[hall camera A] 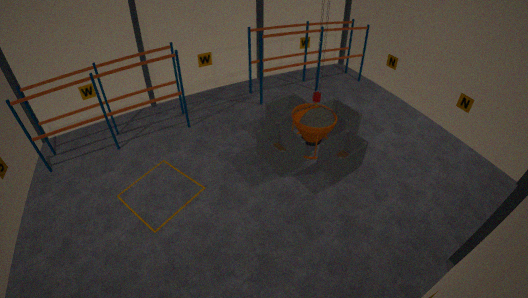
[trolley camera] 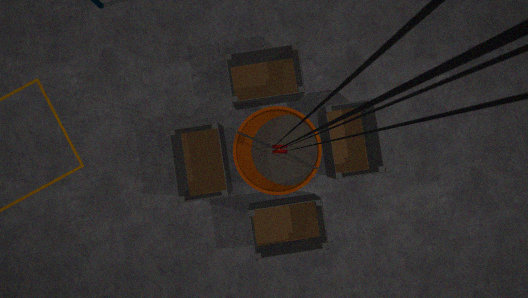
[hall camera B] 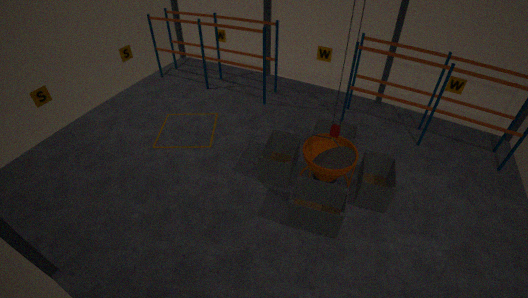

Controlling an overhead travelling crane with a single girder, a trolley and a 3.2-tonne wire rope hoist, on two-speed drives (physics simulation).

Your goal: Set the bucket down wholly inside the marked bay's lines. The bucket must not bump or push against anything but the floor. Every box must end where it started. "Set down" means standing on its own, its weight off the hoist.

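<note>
The orange bucket is upright, filled with grey material, in the gap between several open grey boxes with brown bottoms. In the trolley view, boxes are close on all sides of its rim. Whether its legs touch the floor cannot be told. The red hook block, my gripper, is above the bucket's middle, joined to its rim by thin slings. The marked bay is a yellow outline, apart from bucket and boxes, to their left in all views.
A blue and orange rack stands along the W wall on the bay's side. Another rack stands along that wall behind the bucket. Hoist ropes run from the hook block to the upper right in the trolley view.
</note>
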